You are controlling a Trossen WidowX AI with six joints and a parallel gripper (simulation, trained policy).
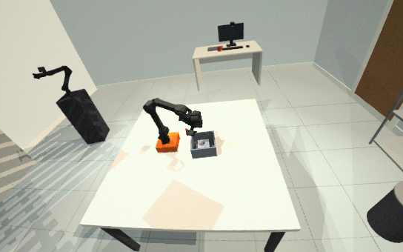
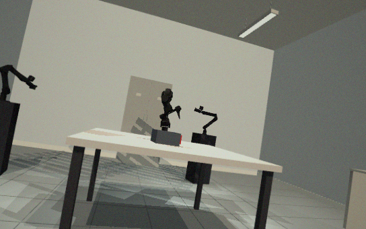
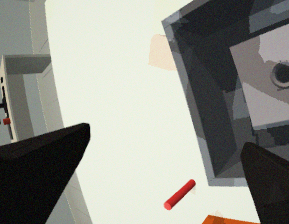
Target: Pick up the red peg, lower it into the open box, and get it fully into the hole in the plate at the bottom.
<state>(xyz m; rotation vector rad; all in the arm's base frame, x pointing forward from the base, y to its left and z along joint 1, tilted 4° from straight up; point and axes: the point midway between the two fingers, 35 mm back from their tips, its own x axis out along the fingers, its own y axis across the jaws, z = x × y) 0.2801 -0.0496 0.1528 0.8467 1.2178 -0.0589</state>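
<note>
My gripper tip is now 11 cm past the red peg, 13 cm to the right of it and 15 cm above it. Also, from my gripper tip: grey box: 1 cm ahead, 6 cm to the right, 16 cm below; then plate: 1 cm ahead, 6 cm to the right, 14 cm below.
</note>
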